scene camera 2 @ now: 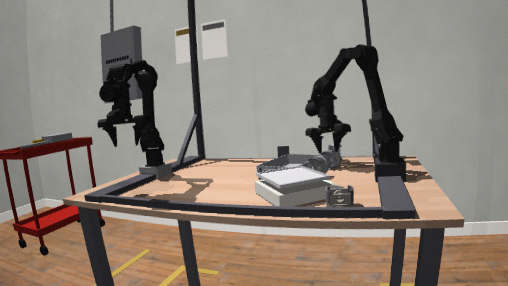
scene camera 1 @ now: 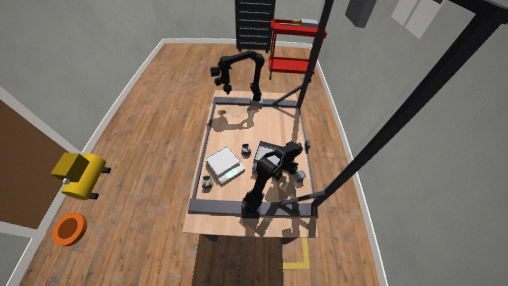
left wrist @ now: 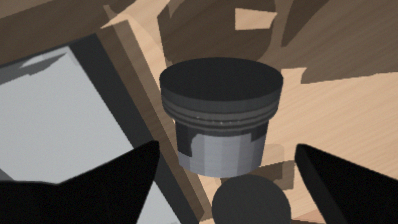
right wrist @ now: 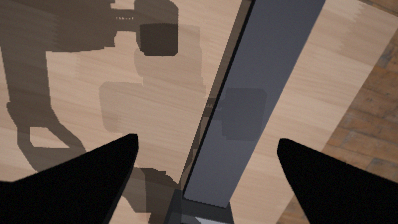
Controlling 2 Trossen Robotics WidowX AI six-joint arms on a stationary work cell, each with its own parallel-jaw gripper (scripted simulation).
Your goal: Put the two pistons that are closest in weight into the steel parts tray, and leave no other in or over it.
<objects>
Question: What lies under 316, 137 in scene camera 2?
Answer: My left gripper.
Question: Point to a steel parts tray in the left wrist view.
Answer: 61, 130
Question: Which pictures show the white scale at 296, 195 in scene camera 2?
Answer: Scene camera 2 and scene camera 1 only.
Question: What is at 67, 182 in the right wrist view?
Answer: My right gripper.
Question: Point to a white scale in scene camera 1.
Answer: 238, 168
</objects>
